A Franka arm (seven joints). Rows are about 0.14 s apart.
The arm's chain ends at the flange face. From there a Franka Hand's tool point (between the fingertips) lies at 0.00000 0.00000 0.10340 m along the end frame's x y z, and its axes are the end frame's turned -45 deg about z.
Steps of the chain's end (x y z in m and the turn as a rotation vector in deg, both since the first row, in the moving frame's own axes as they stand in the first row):
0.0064, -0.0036, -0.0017, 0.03, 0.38, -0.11
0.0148, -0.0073, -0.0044, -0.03, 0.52, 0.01
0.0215, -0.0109, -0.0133, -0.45, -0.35, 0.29
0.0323, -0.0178, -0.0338, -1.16, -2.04, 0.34
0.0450, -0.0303, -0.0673, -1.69, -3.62, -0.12
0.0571, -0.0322, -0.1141, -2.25, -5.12, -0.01
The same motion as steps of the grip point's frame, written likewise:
0.0076, 0.0024, -0.0017, -0.25, 0.29, -0.11
0.0163, 0.0060, -0.0044, -0.39, 0.35, 0.01
0.0219, 0.0076, -0.0133, -0.07, -0.57, 0.29
0.0313, 0.0091, -0.0339, 0.62, -2.26, 0.34
0.0465, 0.0079, -0.0676, 1.36, -3.75, -0.12
0.0538, 0.0140, -0.1146, 2.03, -5.21, -0.01

